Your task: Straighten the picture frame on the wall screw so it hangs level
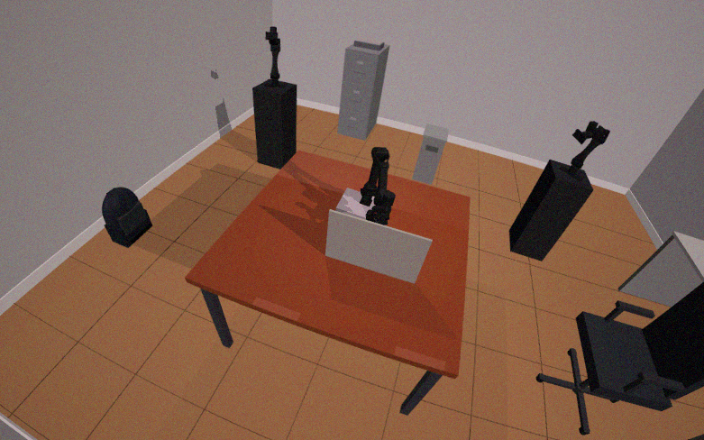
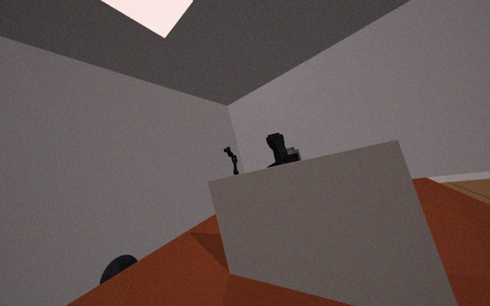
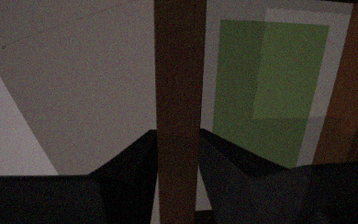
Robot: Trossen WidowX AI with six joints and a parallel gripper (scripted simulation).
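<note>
My gripper tip is 1 cm short of the brown picture frame, 1 cm to the right of it and 5 cm above it. Round my gripper tip: grey wall panel (2 cm ahead, 1 cm to the left, 7 cm below).
</note>
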